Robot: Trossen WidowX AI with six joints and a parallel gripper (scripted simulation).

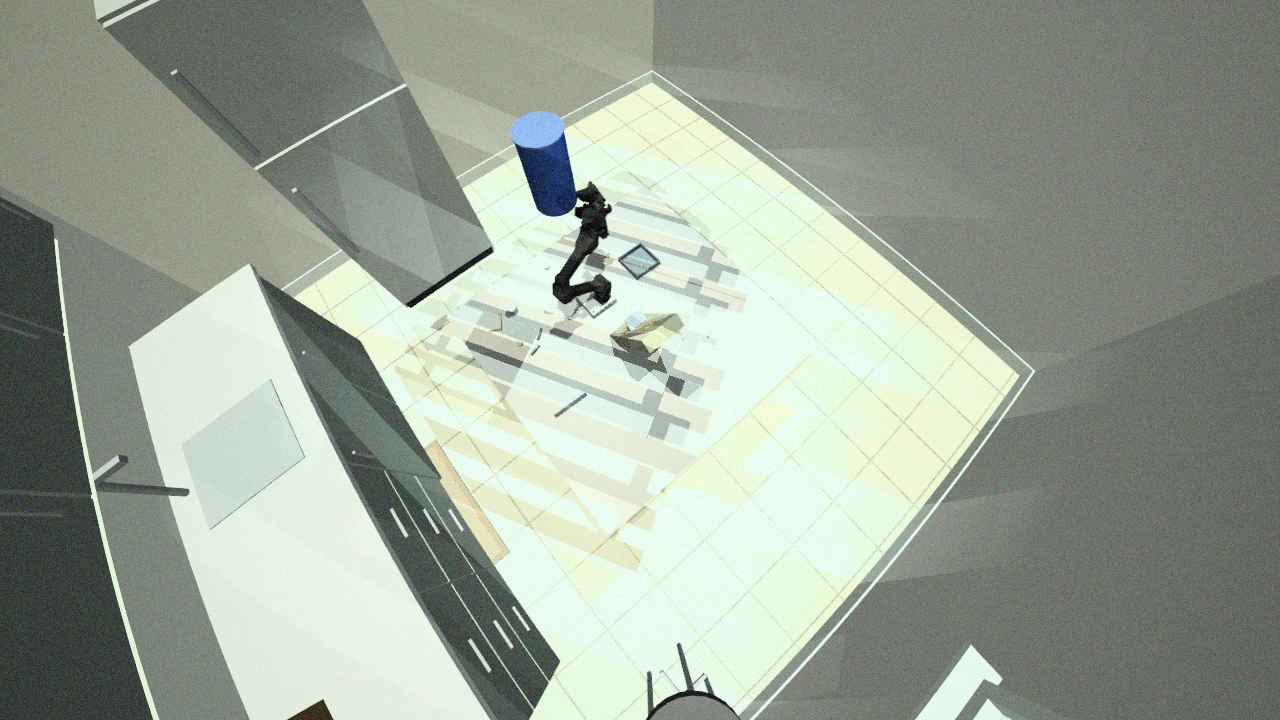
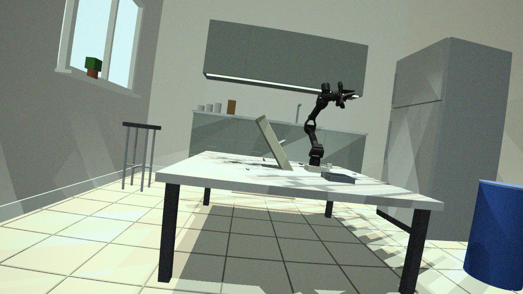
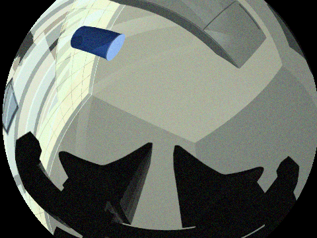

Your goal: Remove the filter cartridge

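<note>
My gripper tip is now 49 cm short of the round grey filter cartridge, 31 cm above it and 22 cm to the left of it. From my gripper tip the other things lie so: tray 55 cm below, 13 cm to the left, 13 cm ahead; service panel 44 cm ahead, 38 cm below, 21 cm to the right.
</note>
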